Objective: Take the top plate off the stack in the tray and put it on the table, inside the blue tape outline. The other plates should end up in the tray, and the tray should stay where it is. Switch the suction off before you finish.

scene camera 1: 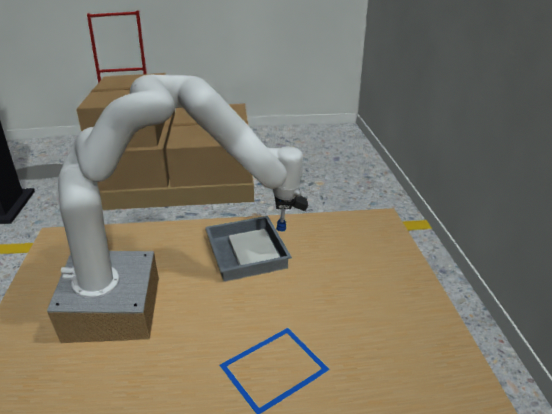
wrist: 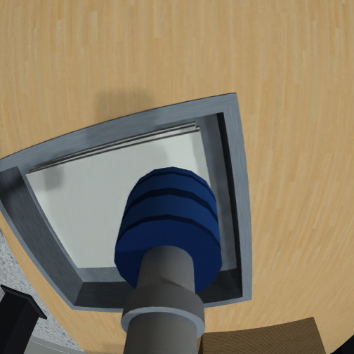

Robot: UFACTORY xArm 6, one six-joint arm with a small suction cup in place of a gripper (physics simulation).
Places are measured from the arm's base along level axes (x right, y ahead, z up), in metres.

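Pixels of known places: end effector, tool point: point(scene camera 1: 281, 228); arm's base, origin of the base link: point(scene camera 1: 95, 282).
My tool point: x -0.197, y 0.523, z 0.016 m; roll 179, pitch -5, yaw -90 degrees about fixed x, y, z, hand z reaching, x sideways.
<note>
For each thing: its middle in the pictures, then the offset to it from my tool point. "spot": a spot on its surface instead. Level surfaces: height alone.
- grey tray, body centre: point(scene camera 1: 246, 247) dx -0.055, dy -0.108, dz -0.109 m
- blue tape outline, surface spot: point(scene camera 1: 254, 348) spot: dx +0.347, dy -0.098, dz -0.133 m
- table, its level: dz -0.135 m
A stack of thin whitish square plates point(scene camera 1: 252, 246) point(wrist: 85, 200) lies in the grey tray point(scene camera 1: 255, 268) point(wrist: 242, 200). Thin edges of more than one plate show along its far side in the wrist view. My gripper, a blue suction cup point(scene camera 1: 281, 226) point(wrist: 170, 200), hangs in the air above the tray, near its back right corner in the scene view. It holds no plate and does not touch the stack. In the wrist view the cup hides part of the stack and of the tray. The blue tape outline point(scene camera 1: 254, 348) lies on the table near the front.
The arm's base stands on a box with a grey top point(scene camera 1: 102, 325) point(wrist: 265, 342), left of the tray in the scene view. Cardboard boxes point(scene camera 1: 210, 160) are piled on the floor behind the table point(scene camera 1: 375, 300). A dark grey wall point(scene camera 1: 465, 150) runs along the right.
</note>
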